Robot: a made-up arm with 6 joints. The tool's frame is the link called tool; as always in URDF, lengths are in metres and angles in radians. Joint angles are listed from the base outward. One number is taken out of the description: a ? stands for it. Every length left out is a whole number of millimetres.
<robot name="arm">
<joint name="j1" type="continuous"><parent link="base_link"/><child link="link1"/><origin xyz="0 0 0.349" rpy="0 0 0"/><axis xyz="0 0 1"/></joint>
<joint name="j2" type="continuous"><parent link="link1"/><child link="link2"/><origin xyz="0 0 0" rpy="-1.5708 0 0"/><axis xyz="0 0 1"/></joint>
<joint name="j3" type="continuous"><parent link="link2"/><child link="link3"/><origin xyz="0.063 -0.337 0" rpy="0 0 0"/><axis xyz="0 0 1"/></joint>
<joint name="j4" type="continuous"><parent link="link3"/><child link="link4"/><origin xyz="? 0.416 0" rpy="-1.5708 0 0"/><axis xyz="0 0 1"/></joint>
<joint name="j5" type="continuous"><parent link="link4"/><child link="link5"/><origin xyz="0 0 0" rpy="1.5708 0 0"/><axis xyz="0 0 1"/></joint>
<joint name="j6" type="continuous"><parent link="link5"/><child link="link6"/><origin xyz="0.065 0.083 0" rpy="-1.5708 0 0"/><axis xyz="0 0 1"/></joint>
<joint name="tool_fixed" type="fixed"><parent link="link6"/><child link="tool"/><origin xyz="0 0 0" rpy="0 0 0"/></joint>
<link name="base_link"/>
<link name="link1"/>
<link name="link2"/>
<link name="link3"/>
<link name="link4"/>
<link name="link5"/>
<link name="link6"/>
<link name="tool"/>
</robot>
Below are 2 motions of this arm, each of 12 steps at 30 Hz.
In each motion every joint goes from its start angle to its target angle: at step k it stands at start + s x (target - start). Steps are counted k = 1, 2, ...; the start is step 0. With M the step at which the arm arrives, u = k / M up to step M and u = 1 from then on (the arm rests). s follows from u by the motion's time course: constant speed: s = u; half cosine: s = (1 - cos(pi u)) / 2; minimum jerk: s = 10 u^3 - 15 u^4 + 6 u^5.
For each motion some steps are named. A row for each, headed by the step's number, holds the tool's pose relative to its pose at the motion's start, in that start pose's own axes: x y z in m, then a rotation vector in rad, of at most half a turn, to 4 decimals.
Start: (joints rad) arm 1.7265 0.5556 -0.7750 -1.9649 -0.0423 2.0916
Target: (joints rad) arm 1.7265 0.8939 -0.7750 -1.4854 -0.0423 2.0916
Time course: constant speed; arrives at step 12
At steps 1, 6, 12:
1: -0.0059 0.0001 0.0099 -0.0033 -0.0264 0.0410
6: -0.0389 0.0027 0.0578 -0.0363 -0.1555 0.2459
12: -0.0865 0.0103 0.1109 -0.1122 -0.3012 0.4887

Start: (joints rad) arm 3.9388 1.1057 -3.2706 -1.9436 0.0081 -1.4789
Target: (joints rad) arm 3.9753 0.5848 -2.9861 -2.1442 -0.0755 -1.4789
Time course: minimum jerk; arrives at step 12
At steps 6, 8, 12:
6: -0.1368 -0.0271 0.0019 -0.0167 -0.1116 -0.0905
8: -0.2155 -0.0449 -0.0099 -0.0202 -0.1732 -0.1441
12: -0.2712 -0.0585 -0.0244 -0.0198 -0.2163 -0.1831

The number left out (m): 0.094
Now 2 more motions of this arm.
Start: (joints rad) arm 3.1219 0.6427 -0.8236 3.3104 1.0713 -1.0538
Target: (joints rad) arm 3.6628 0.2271 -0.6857 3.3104 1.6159 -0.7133
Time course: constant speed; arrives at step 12
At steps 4, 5, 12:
4: -0.1099 -0.0102 -0.0194 0.1230 -0.2984 0.0936
5: -0.1369 -0.0120 -0.0286 0.1470 -0.3758 0.1240
12: -0.3053 -0.0236 -0.1372 0.2387 -0.9293 0.4084

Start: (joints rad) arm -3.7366 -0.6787 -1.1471 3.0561 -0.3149 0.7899
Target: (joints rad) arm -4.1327 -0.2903 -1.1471 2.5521 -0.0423 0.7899
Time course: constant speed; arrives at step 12
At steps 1, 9, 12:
1: -0.0035 -0.0145 0.0155 0.0387 -0.0208 -0.0390
9: -0.0365 -0.1598 0.1082 0.3164 -0.0917 -0.3504
12: -0.0483 -0.2247 0.1271 0.4027 -0.0740 -0.4585

